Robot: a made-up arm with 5 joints. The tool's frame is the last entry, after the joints. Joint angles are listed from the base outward. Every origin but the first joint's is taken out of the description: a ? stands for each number. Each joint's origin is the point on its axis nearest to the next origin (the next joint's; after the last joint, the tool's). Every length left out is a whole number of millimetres.
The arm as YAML. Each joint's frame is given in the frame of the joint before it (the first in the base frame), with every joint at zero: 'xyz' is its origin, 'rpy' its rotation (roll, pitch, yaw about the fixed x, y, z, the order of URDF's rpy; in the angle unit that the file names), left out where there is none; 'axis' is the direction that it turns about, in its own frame. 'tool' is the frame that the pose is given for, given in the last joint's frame.
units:
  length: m
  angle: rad
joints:
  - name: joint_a
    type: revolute
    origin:
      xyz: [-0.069, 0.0, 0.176]
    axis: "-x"
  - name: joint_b
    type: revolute
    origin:
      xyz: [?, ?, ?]
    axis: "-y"
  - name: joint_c
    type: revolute
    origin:
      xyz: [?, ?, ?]
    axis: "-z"
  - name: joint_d
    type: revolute
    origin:
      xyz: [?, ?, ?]
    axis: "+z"
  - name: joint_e
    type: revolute
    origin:
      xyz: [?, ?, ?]
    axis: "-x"
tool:
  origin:
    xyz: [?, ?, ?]
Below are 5 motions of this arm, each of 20 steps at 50 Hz.
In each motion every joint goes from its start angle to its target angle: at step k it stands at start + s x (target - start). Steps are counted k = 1, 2, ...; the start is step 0. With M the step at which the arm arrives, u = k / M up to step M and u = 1 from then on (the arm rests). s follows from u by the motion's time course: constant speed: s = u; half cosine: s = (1 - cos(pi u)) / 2; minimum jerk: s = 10 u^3 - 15 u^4 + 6 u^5.
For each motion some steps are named. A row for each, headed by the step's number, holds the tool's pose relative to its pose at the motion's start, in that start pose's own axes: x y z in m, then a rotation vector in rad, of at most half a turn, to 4 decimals.
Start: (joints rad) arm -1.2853 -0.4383 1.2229 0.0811 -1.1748
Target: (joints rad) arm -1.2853 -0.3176 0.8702 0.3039 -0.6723
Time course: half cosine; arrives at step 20
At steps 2, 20:
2: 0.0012 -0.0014 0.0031 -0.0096 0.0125 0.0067
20: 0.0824 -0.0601 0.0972 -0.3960 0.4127 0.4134

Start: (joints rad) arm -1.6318 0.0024 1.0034 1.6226 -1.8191
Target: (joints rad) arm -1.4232 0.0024 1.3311 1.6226 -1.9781
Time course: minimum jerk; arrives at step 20
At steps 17, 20:
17: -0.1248 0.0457 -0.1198 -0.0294 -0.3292 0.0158
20: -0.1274 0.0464 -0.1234 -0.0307 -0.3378 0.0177

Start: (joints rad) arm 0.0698 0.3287 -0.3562 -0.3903 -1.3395
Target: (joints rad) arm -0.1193 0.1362 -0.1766 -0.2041 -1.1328
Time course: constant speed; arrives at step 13
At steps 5, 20:
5: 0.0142 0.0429 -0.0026 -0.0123 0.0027 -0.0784
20: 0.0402 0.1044 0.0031 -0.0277 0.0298 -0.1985

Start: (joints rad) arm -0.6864 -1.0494 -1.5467 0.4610 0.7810
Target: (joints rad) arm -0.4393 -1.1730 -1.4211 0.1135 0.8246
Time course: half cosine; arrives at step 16
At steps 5, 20:
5: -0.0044 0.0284 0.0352 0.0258 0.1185 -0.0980
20: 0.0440 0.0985 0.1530 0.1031 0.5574 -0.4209

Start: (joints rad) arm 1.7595 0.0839 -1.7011 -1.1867 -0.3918
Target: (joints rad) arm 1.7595 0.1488 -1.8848 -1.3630 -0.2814
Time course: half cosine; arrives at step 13
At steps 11, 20:
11: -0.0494 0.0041 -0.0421 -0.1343 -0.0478 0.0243
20: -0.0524 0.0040 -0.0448 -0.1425 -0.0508 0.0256

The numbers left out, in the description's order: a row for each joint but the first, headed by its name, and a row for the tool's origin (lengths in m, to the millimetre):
joint_b: 0.0 0.071 -0.353
joint_c: -0.202 0.0 0.031
joint_d: 0.267 0.011 0.0
joint_e: -0.428 -0.005 0.0
tool: 0.0 0.003 0.084

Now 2 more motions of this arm.
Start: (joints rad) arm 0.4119 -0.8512 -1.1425 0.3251 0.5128
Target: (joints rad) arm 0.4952 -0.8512 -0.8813 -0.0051 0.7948
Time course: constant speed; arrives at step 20
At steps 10, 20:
10: 0.0173 0.0908 0.0456 -0.1466 0.2026 -0.2585
20: 0.0743 0.1673 0.0775 -0.2935 0.4402 -0.4896

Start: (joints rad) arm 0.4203 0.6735 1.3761 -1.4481 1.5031
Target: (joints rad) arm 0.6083 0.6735 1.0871 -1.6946 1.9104
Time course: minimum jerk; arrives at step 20
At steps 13, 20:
13: -0.0643 0.0144 0.0001 -0.2049 -0.1186 -0.0475
20: -0.0824 0.0200 -0.0053 -0.2677 -0.1519 -0.0702

